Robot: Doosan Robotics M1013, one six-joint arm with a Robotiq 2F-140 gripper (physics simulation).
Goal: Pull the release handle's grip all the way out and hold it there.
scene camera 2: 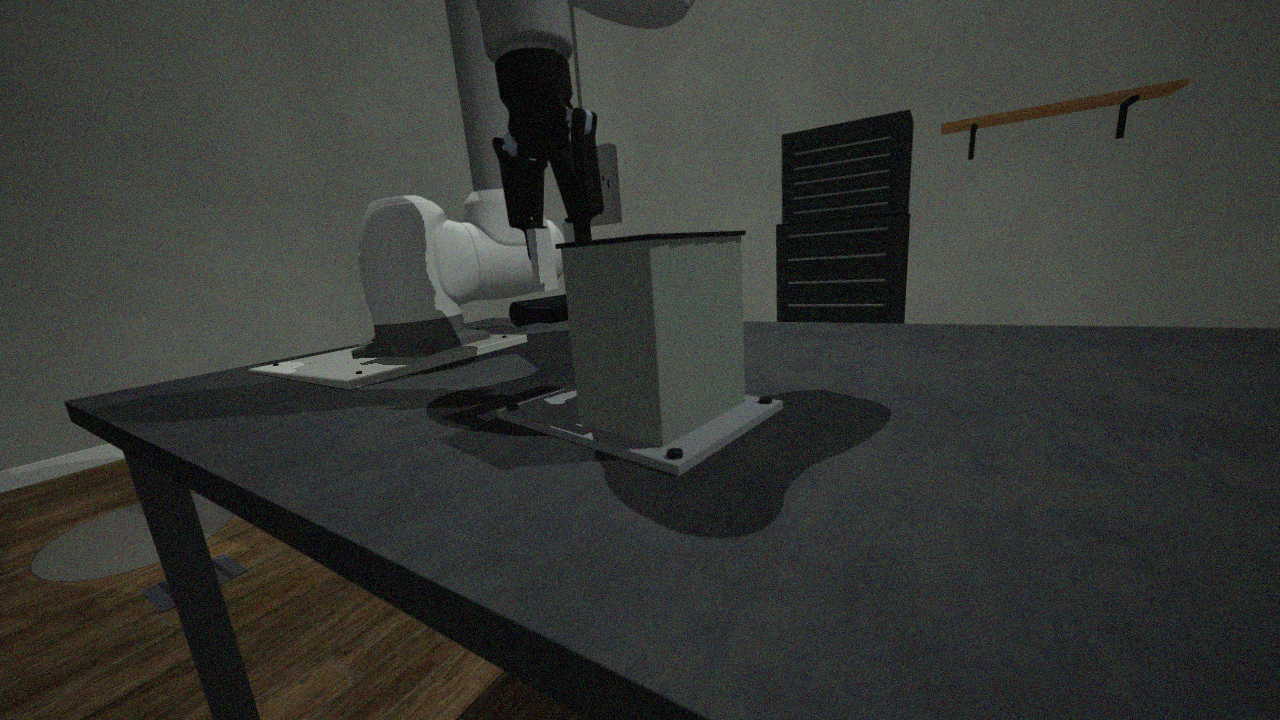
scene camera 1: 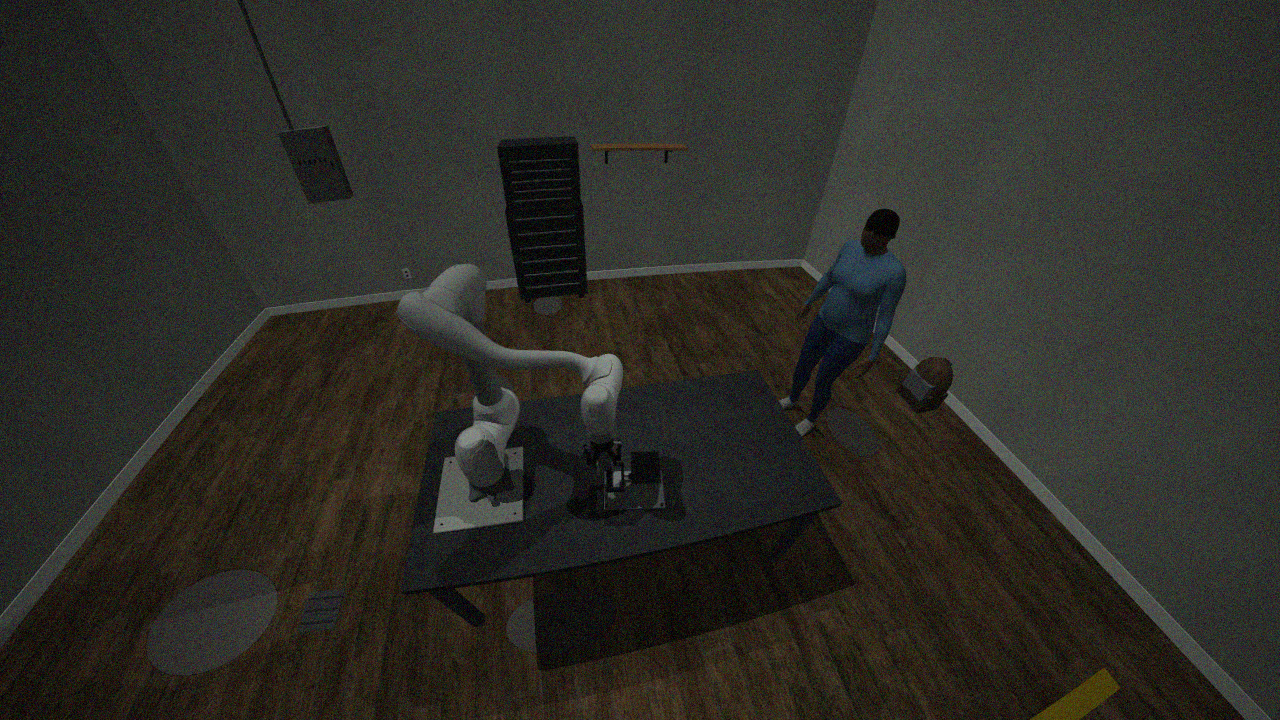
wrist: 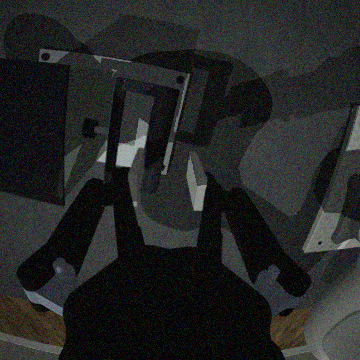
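The release handle's housing, a pale box point(scene camera 1: 644, 467) point(scene camera 2: 698, 340) point(wrist: 32, 130) with a dark top, stands on a light base plate point(scene camera 2: 716, 438) point(wrist: 140, 70). In the wrist view the handle is a dark rectangular frame beside the box; its outer bar, the grip point(scene camera 2: 537, 310) point(wrist: 162, 120), is a dark cylinder. A small knob and short rod show between box and frame. My gripper point(scene camera 1: 605, 463) point(scene camera 2: 553, 241) point(wrist: 165, 162) points down, part open and empty, its fingertips above the grip. In the wrist view the grip's near end appears between the fingertips. One fingertip is partly hidden by the box in scene camera 2.
The arm's own base plate point(scene camera 1: 452, 514) point(scene camera 2: 304, 368) point(wrist: 320, 240) is on the same dark table point(scene camera 1: 716, 429) point(scene camera 2: 984, 447). A person in blue point(scene camera 1: 861, 286) stands beyond the table's right side. A drawer cabinet point(scene camera 1: 546, 214) point(scene camera 2: 845, 214) stands at the back wall.
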